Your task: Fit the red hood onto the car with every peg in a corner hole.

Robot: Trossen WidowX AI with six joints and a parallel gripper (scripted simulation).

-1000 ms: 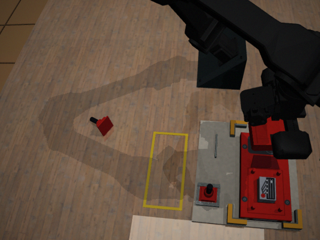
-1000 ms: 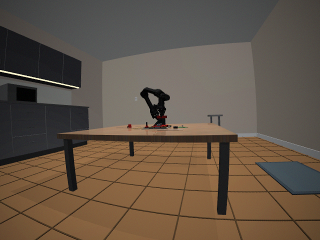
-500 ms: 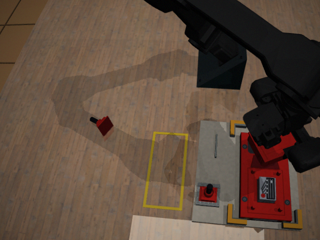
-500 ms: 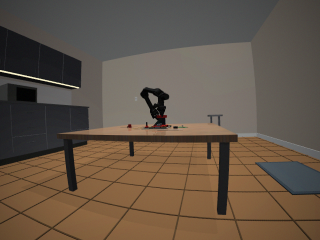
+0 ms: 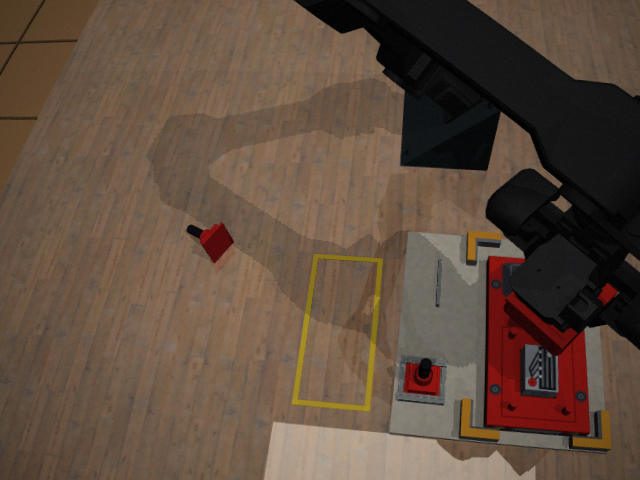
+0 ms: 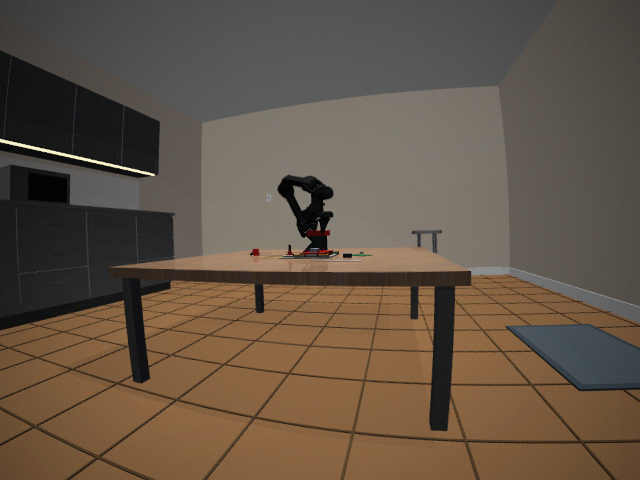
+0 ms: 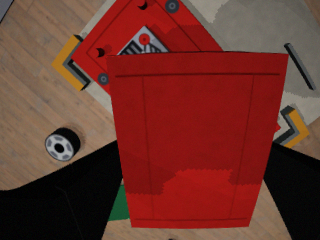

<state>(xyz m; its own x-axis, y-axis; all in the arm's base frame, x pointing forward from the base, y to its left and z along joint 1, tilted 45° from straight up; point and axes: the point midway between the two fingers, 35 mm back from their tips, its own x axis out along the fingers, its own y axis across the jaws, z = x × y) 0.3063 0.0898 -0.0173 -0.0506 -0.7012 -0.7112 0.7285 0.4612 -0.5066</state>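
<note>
The grey engine block is 50 mm ahead of my gripper tip and 90 mm below it. Also, from my gripper tip: grey jig 30 mm to the right, 100 mm below; red hood 10 mm above; socket 60 mm ahead, 130 mm to the right, 80 mm below.
</note>
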